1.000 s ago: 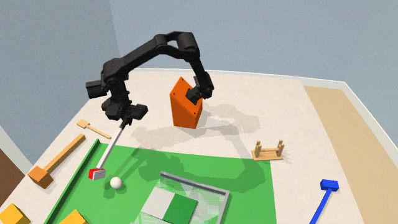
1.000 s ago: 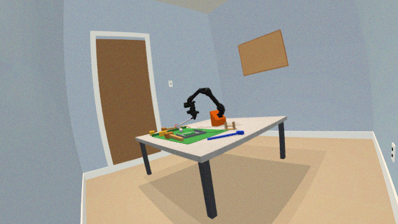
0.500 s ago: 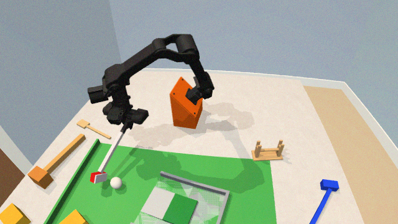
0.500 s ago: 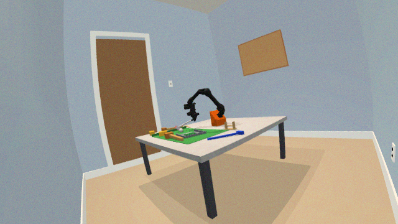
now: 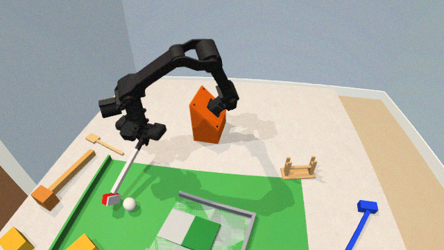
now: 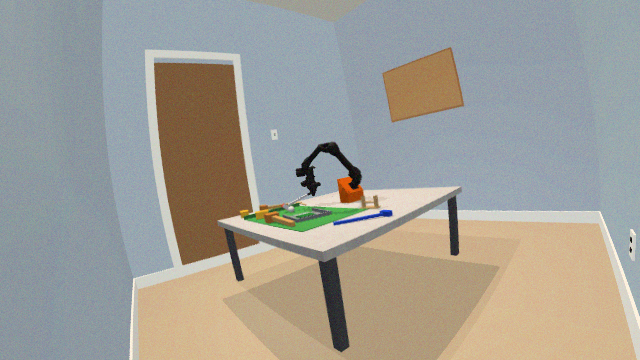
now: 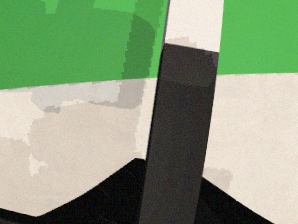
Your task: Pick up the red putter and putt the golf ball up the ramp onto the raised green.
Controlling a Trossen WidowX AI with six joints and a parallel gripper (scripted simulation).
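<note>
Right now my gripper tip is 12 cm short of the red putter, 1 cm to the left of it and 1 cm above it. Round my gripper tip: white golf ball (22 cm ahead, 5 cm below, 3 cm to the left); then green mat (26 cm ahead, 20 cm to the left, 7 cm below); then small wooden paddle (27 cm to the right, 7 cm below, 4 cm behind).
</note>
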